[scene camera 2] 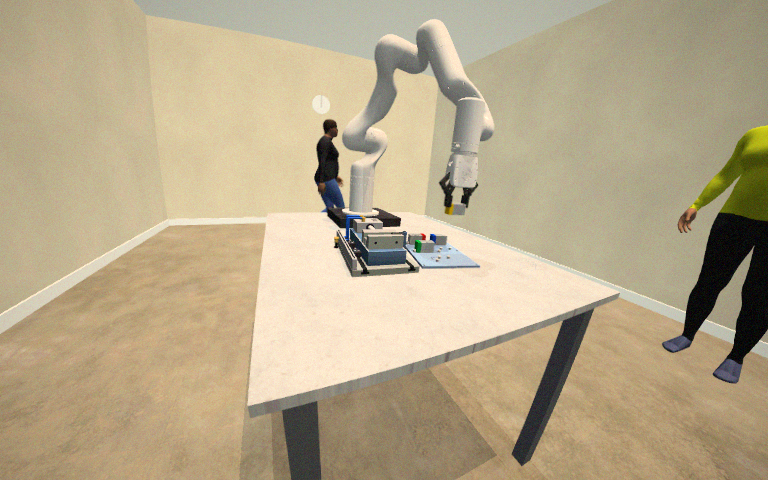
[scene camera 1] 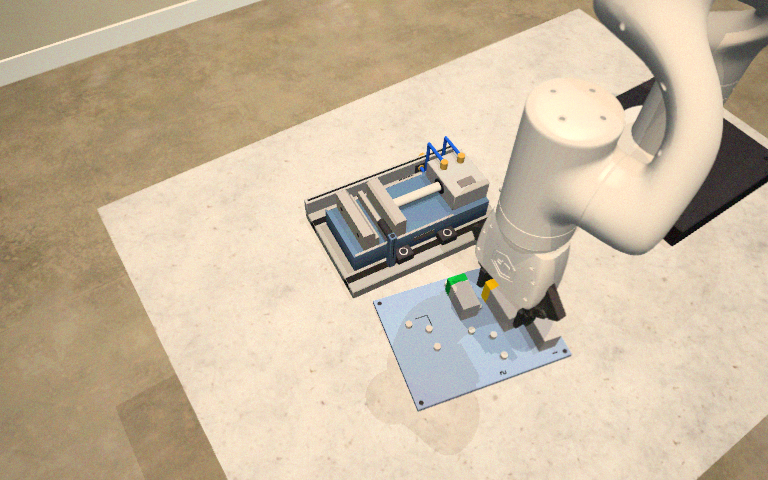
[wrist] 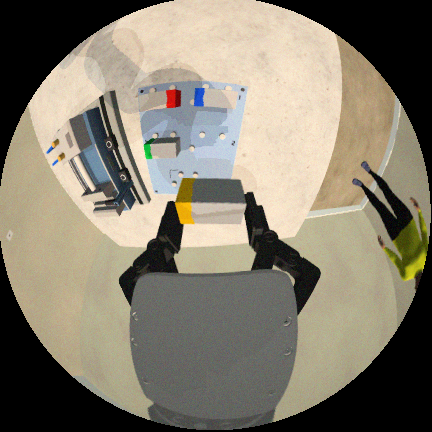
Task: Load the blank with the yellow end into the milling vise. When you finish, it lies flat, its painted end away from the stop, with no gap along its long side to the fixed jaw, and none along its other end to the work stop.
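Observation:
The blank with the yellow end (scene camera 1: 501, 306) (scene camera 2: 455, 209) (wrist: 212, 201) is held level, high above the light blue board. My gripper (scene camera 1: 504, 300) (scene camera 2: 457, 206) (wrist: 210, 206) is shut on it across its ends; the yellow end is at the left finger in the wrist view. The milling vise (scene camera 1: 416, 195) (scene camera 2: 386, 256) (wrist: 102, 162) stands beside the board, well away from the blank. Its fixed jaw (scene camera 1: 355, 217) (scene camera 2: 385, 241) and moving jaw (scene camera 1: 387, 204) stand apart, with thin strips between them. The work stop (scene camera 1: 391, 249) (wrist: 122, 195) is a blue post with a dark rod at one side.
The board (scene camera 1: 430, 384) (scene camera 2: 453, 262) carries small pegs and blanks with green (scene camera 1: 465, 300) (scene camera 2: 425, 246) (wrist: 165, 148), red (scene camera 2: 416, 238) (wrist: 173, 98) and blue (scene camera 2: 437, 238) (wrist: 217, 98) ends. Upright blue hoses (scene camera 1: 428, 152) rise at the vise's rear. Two people stand beyond the table.

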